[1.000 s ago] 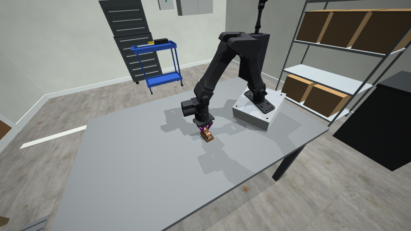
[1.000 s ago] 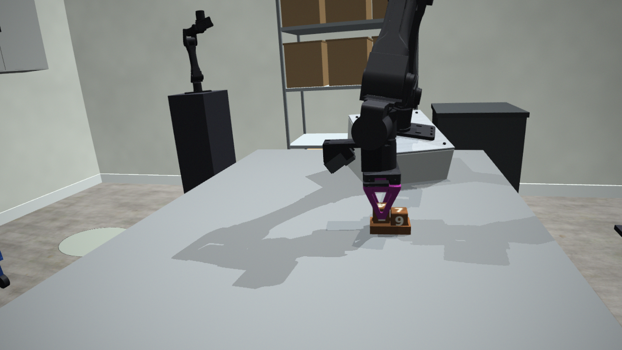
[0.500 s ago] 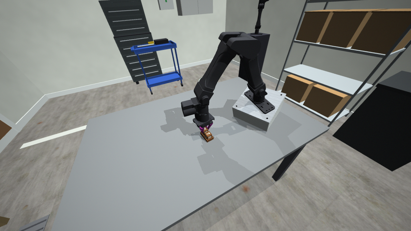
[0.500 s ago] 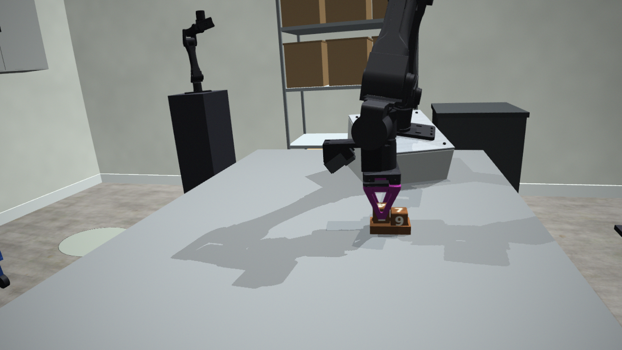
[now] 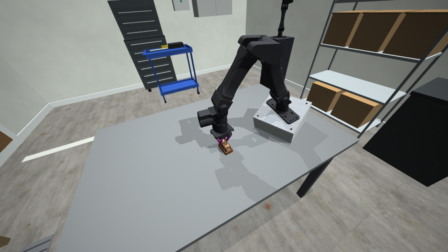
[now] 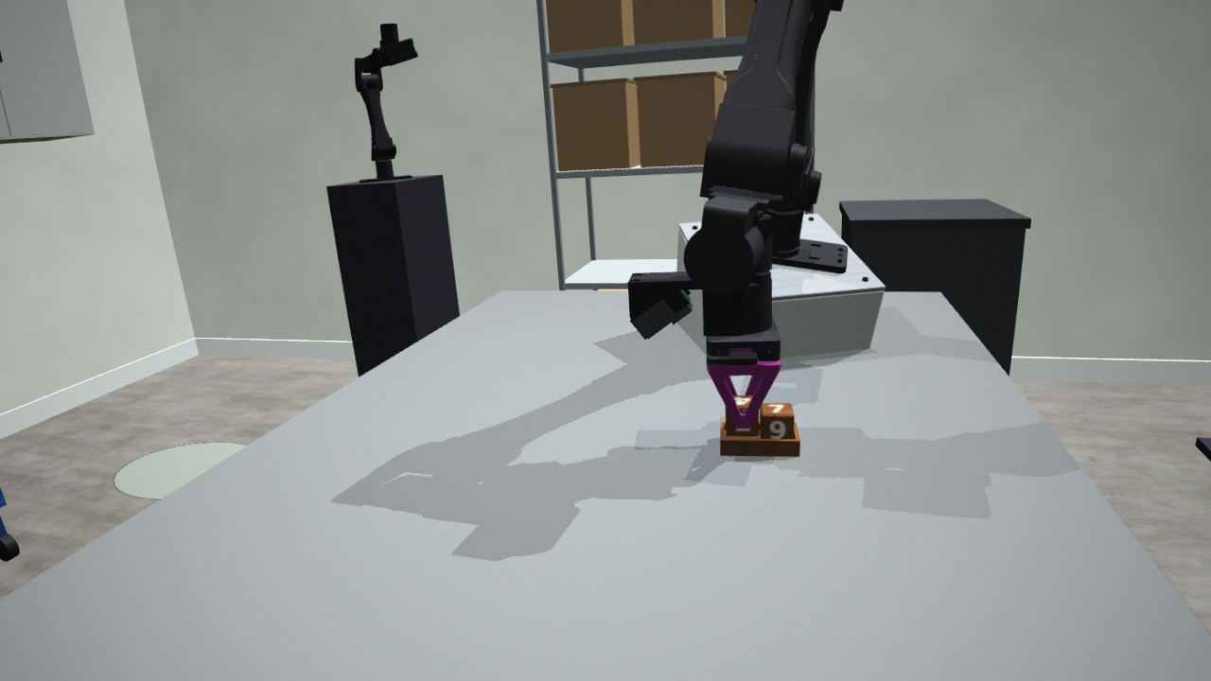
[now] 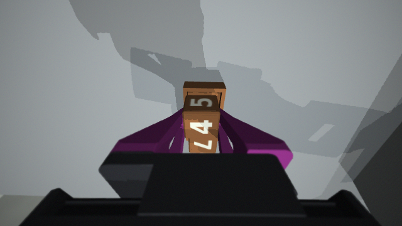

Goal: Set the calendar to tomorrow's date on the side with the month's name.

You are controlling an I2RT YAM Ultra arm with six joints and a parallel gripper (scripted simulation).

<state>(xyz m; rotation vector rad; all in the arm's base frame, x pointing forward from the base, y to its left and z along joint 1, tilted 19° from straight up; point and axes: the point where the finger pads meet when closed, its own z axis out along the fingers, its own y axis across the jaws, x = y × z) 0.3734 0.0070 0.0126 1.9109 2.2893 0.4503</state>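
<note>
The brown wooden tray lies 10 mm behind my hand, 20 mm to the left of it and 30 mm below it.
</note>
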